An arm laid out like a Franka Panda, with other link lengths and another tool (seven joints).
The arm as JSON. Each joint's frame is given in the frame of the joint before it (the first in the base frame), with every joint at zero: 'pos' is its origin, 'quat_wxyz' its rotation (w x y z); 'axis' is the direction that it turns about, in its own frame. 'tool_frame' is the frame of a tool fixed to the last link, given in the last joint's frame.
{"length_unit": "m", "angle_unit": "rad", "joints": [
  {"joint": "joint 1", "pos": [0.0, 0.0, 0.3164], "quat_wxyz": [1.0, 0.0, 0.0, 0.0], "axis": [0.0, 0.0, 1.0]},
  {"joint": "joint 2", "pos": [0.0, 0.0, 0.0], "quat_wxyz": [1.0, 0.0, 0.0, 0.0], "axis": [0.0, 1.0, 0.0]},
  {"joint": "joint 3", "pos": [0.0, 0.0, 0.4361], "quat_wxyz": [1.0, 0.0, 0.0, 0.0], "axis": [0.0, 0.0, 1.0]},
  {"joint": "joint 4", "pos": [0.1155, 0.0, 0.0], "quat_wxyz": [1.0, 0.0, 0.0, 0.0], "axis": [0.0, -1.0, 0.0]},
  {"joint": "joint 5", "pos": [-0.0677, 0.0, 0.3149], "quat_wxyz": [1.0, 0.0, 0.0, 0.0], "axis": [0.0, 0.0, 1.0]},
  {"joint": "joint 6", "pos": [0.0, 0.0, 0.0], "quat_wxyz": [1.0, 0.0, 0.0, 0.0], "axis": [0.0, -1.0, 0.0]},
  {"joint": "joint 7", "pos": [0.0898, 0.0, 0.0], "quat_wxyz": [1.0, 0.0, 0.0, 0.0], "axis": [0.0, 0.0, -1.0]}
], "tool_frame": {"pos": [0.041, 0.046, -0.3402], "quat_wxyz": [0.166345, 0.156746, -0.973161, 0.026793]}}
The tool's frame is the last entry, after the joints.
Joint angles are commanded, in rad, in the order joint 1, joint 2, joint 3, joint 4, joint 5, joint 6, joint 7. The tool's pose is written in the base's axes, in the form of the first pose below.
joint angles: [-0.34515, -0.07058, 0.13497, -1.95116, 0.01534, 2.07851, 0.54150]
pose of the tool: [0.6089, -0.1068, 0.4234, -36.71, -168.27, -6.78]
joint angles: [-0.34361, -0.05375, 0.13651, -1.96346, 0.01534, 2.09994, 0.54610]
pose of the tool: [0.6131, -0.1064, 0.4111, -36.77, -167.81, -7.03]
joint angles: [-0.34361, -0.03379, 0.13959, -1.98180, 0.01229, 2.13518, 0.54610]
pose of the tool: [0.6192, -0.1068, 0.3964, -36.43, -167.71, -6.96]
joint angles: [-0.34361, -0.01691, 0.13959, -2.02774, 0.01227, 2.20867, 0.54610]
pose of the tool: [0.6256, -0.1086, 0.3772, -36.57, -168.30, -7.16]
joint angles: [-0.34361, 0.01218, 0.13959, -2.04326, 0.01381, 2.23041, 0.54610]
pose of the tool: [0.6277, -0.1090, 0.3555, -36.42, -166.99, -7.56]
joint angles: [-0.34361, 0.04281, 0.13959, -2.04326, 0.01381, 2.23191, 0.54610]
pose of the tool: [0.6290, -0.1095, 0.3365, -36.15, -165.35, -7.82]
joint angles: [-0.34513, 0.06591, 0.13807, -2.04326, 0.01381, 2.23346, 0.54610]
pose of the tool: [0.6294, -0.1116, 0.3223, -36.19, -164.08, -8.04]
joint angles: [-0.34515, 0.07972, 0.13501, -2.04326, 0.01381, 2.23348, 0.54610]
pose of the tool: [0.6291, -0.1135, 0.3136, -36.32, -163.25, -8.17]
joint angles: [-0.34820, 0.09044, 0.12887, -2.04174, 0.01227, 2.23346, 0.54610]
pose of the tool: [0.6285, -0.1197, 0.3074, -36.93, -162.60, -8.19]
